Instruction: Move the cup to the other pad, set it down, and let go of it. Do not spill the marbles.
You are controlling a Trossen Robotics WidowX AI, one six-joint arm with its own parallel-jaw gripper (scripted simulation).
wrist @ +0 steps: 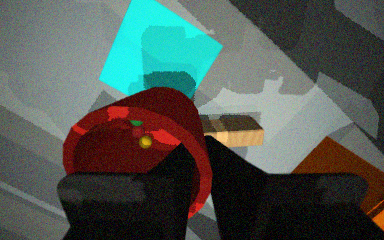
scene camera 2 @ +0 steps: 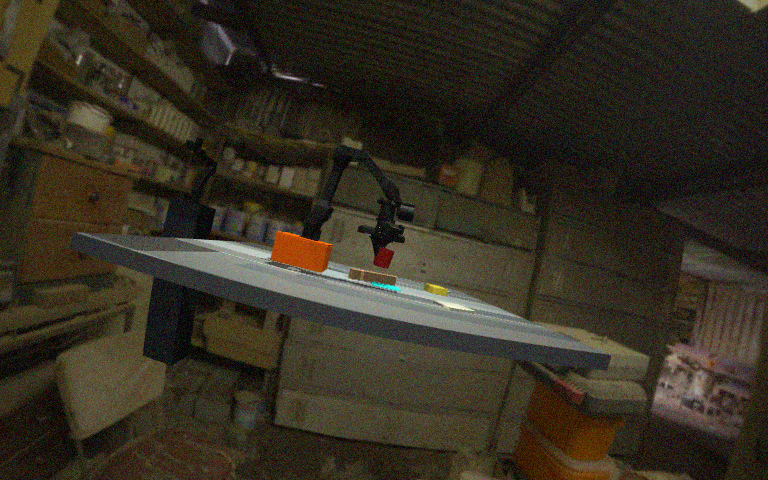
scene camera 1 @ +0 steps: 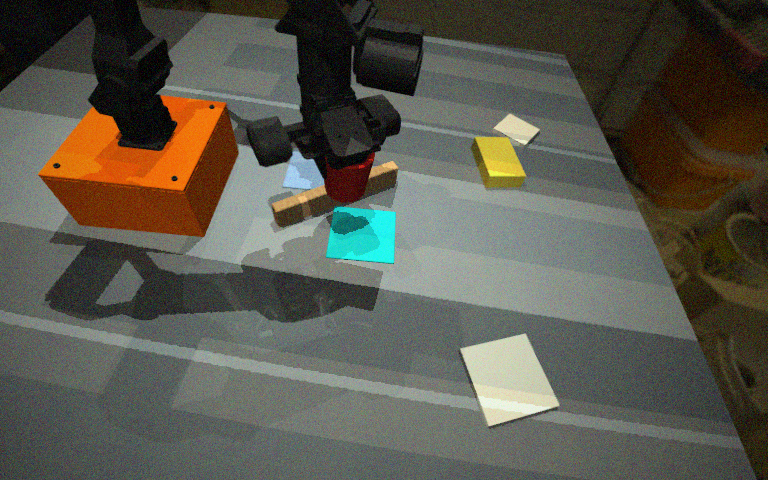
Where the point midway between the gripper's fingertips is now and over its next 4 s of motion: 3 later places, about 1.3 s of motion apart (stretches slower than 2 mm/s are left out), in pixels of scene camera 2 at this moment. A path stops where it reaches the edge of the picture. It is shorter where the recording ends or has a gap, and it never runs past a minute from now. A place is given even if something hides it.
The gripper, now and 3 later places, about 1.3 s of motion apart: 376, 256; 384, 265; 381, 271; 382, 254
